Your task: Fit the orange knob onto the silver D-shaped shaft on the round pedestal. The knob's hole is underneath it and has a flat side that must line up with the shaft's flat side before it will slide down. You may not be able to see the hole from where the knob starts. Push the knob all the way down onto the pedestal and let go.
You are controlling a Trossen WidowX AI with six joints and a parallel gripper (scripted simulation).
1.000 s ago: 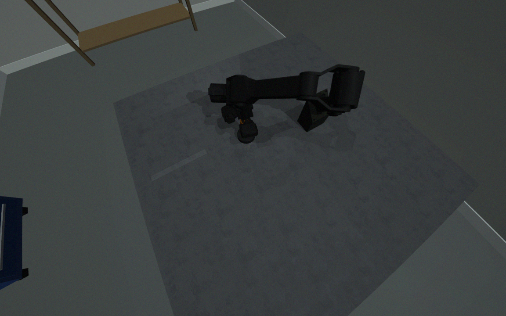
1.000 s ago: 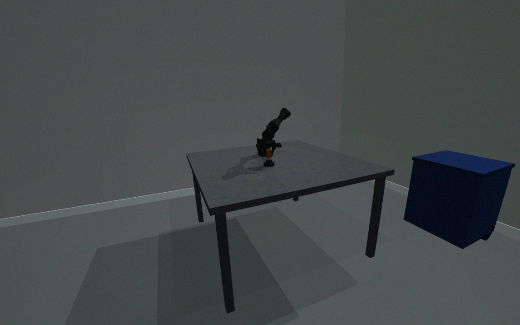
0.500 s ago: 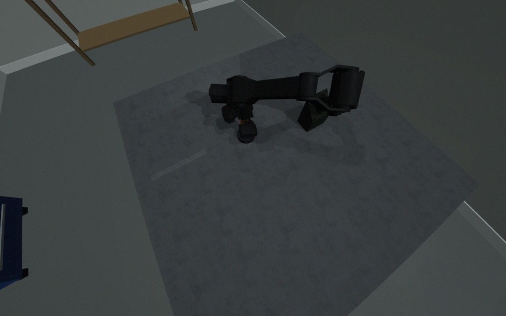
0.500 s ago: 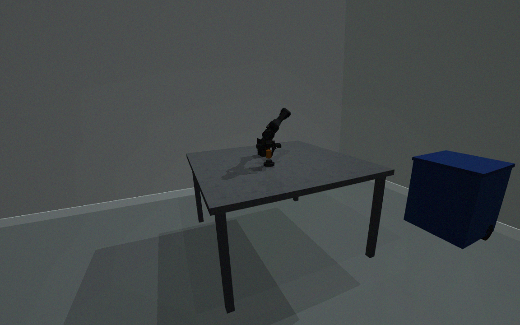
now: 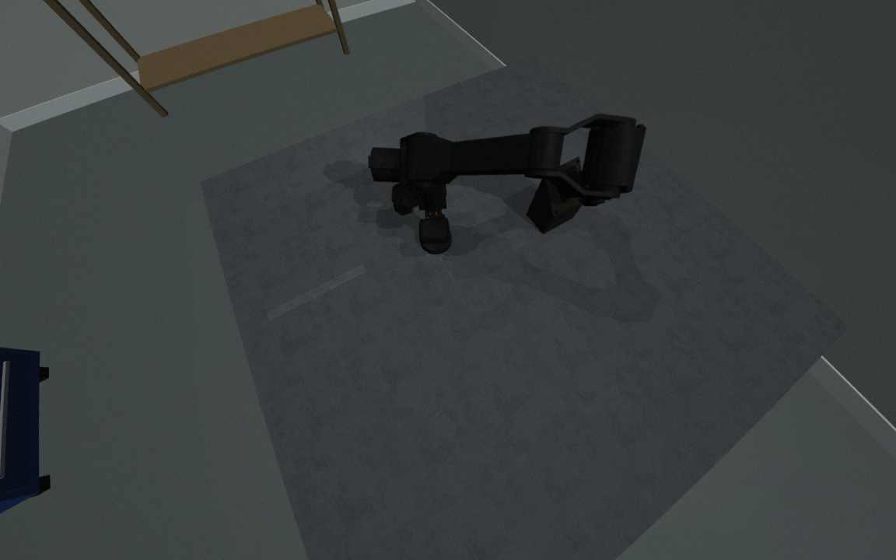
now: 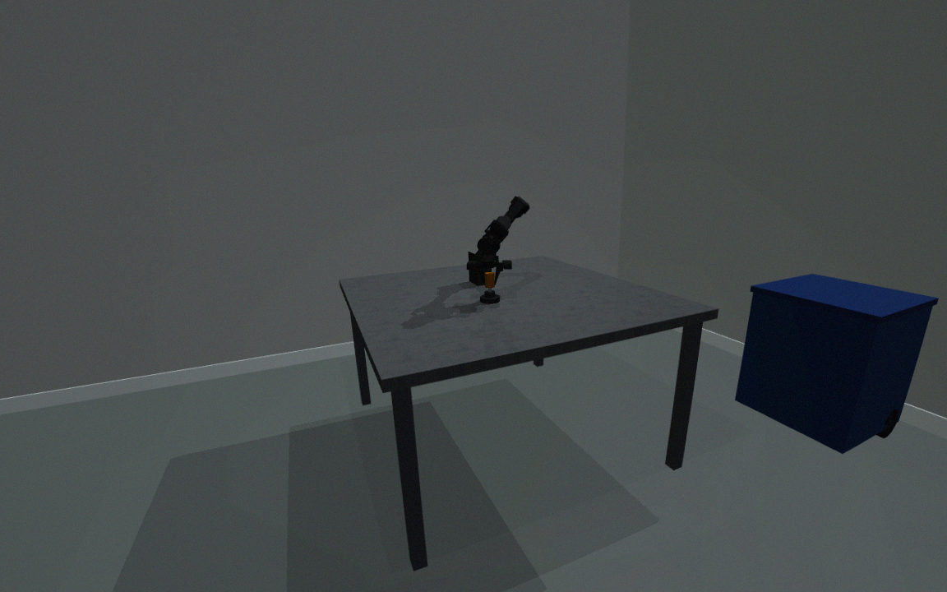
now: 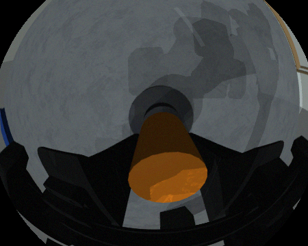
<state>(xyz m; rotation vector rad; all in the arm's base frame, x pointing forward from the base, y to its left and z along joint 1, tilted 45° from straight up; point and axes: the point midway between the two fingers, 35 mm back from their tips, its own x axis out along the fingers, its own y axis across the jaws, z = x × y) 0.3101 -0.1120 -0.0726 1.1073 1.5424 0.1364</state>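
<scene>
Right now my gripper tip is 40 mm below the orange knob. The rest, counted from my gripper tip: pedestal (40 mm below).
</scene>
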